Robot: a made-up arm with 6 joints. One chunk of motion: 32 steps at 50 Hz.
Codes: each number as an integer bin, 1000 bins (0 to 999) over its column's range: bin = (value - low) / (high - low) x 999, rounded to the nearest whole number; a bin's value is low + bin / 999 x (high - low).
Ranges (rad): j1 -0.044..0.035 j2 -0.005..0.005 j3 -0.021..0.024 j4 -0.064..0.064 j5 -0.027..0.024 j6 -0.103..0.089
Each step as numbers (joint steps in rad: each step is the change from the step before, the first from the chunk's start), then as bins.
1 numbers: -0.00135 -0.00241 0.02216 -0.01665 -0.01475 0.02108
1 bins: 539 259 958 370 240 646
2 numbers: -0.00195 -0.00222 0.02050 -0.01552 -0.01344 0.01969
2 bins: 532 278 921 378 266 638
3 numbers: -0.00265 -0.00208 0.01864 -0.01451 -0.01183 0.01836
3 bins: 523 292 880 386 297 631
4 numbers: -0.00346 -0.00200 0.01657 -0.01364 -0.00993 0.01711
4 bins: 513 300 834 393 334 625
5 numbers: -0.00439 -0.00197 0.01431 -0.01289 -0.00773 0.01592
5 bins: 501 303 784 399 377 619
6 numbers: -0.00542 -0.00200 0.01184 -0.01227 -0.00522 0.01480
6 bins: 488 300 729 404 427 613
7 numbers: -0.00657 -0.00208 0.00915 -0.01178 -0.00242 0.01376
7 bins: 473 292 669 408 481 608
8 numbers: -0.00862 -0.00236 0.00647 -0.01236 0.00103 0.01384
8 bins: 447 264 610 403 549 608
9 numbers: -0.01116 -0.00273 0.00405 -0.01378 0.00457 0.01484
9 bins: 415 227 556 392 618 613
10 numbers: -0.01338 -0.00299 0.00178 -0.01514 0.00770 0.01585
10 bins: 387 201 506 381 680 618
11 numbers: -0.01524 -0.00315 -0.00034 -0.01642 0.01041 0.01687
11 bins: 364 185 459 371 733 624
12 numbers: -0.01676 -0.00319 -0.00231 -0.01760 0.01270 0.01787
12 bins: 344 181 415 362 778 629
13 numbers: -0.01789 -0.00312 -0.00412 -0.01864 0.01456 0.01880
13 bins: 330 188 375 354 814 634
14 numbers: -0.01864 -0.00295 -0.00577 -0.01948 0.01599 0.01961
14 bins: 321 205 338 347 842 638
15 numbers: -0.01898 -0.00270 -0.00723 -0.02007 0.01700 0.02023
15 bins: 316 230 306 343 862 641
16 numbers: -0.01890 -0.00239 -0.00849 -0.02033 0.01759 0.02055
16 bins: 317 261 278 341 873 643
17 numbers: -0.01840 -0.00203 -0.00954 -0.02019 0.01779 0.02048
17 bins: 324 297 254 342 877 642
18 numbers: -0.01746 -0.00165 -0.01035 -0.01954 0.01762 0.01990
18 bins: 336 335 236 347 874 639
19 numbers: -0.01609 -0.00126 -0.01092 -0.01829 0.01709 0.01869
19 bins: 353 374 224 357 864 633
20 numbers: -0.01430 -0.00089 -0.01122 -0.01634 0.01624 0.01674
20 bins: 376 411 217 372 847 623
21 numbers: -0.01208 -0.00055 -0.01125 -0.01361 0.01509 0.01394
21 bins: 404 445 216 393 824 608
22 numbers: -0.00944 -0.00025 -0.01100 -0.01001 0.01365 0.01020
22 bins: 437 475 222 421 796 589
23 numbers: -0.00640 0.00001 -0.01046 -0.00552 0.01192 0.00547
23 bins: 475 500 234 456 762 564
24 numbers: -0.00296 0.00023 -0.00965 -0.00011 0.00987 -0.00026
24 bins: 519 522 252 499 722 535
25 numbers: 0.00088 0.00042 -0.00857 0.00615 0.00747 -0.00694
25 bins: 568 541 276 547 675 500
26 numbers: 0.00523 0.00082 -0.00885 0.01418 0.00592 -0.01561
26 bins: 623 581 270 610 645 455
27 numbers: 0.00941 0.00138 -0.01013 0.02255 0.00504 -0.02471
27 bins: 675 637 241 675 628 407
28 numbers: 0.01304 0.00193 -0.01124 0.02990 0.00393 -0.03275
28 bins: 721 692 217 733 606 366
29 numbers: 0.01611 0.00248 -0.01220 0.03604 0.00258 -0.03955
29 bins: 760 747 195 781 579 330
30 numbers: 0.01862 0.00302 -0.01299 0.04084 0.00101 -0.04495
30 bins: 792 801 178 818 549 302
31 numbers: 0.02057 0.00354 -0.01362 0.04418 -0.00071 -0.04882
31 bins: 817 853 164 844 515 282
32 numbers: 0.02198 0.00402 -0.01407 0.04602 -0.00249 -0.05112
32 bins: 834 901 154 859 480 270
